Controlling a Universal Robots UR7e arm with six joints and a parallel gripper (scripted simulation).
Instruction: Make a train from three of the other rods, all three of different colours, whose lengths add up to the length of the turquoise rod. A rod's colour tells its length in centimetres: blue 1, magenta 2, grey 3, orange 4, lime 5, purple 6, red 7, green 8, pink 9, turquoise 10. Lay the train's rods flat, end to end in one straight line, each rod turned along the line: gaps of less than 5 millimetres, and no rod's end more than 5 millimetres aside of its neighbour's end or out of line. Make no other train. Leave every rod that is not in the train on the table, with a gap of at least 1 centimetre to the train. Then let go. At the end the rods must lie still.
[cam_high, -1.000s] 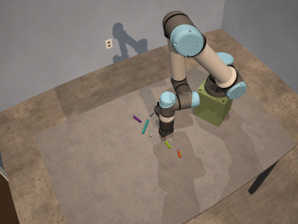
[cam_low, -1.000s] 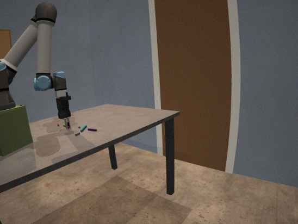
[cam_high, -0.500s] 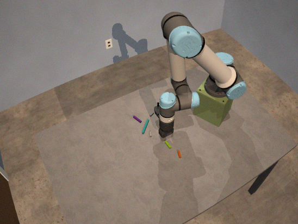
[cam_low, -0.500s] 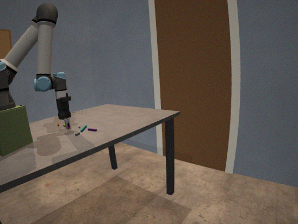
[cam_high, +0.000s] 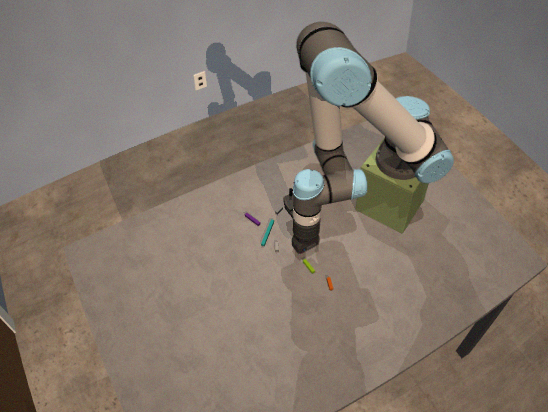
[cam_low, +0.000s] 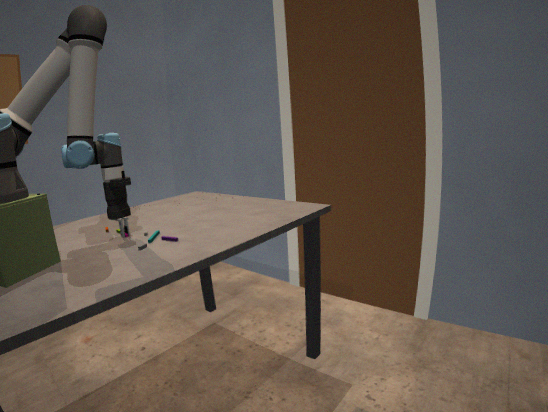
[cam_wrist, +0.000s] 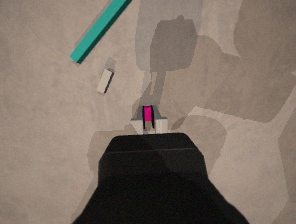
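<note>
Right now my hand is 1 cm above the magenta rod. From my hand the other things lie so: turquoise rod: 4 cm ahead, 11 cm to the right, 1 cm below; orange rod: 15 cm to the left, 1 cm below; lime rod: 2 cm ahead, 6 cm to the left, 1 cm below.
</note>
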